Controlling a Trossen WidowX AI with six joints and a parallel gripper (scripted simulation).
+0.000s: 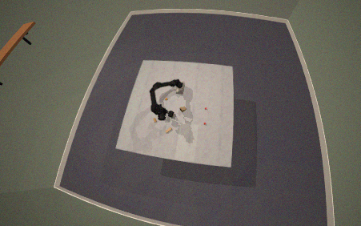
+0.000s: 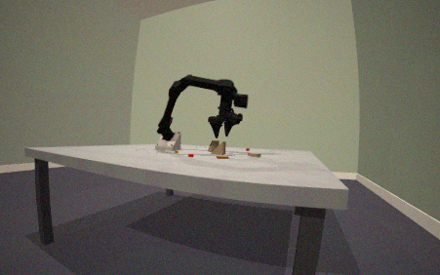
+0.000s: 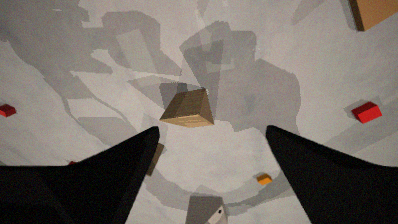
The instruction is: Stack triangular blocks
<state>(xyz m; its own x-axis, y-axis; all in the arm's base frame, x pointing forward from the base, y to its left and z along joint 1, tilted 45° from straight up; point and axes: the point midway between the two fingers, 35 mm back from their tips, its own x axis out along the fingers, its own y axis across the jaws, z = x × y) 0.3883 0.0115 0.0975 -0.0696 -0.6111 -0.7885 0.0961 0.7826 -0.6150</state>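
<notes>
My gripper tip is now 21 cm past the orange piece, 9 cm to the left of it and 8 cm above it.
</notes>
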